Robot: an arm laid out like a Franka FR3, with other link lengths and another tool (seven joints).
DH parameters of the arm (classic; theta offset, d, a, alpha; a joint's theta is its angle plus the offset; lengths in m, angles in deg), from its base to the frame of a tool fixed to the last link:
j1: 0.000 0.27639 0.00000 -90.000
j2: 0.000 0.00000 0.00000 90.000
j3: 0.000 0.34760 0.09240 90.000
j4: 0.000 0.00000 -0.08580 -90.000
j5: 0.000 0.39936 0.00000 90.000
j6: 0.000 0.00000 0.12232 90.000
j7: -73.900 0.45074 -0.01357 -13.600
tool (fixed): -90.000 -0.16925 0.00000 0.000
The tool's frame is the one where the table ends.
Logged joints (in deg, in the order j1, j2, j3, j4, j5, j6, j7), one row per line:
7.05, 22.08, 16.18, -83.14, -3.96, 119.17, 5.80
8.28, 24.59, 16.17, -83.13, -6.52, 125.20, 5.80
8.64, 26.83, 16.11, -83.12, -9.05, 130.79, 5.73
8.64, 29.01, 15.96, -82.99, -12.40, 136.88, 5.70
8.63, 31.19, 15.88, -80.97, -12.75, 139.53, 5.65
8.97, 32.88, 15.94, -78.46, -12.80, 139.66, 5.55
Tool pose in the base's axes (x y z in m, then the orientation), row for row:
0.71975, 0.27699, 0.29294, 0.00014, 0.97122, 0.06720, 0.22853
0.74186, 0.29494, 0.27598, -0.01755, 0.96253, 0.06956, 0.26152
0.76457, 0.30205, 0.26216, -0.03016, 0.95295, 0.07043, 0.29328
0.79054, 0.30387, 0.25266, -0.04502, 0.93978, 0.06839, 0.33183
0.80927, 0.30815, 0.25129, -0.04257, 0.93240, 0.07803, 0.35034
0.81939, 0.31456, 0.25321, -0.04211, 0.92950, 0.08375, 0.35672
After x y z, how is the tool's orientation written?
As a quaternion, x y z w.
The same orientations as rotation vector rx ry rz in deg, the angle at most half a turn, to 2 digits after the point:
0.02, 153.21, 10.60
-2.72, 149.27, 10.79
-4.60, 145.42, 10.75
-6.74, 140.71, 10.24
-6.32, 138.36, 11.58
-6.23, 137.50, 12.39

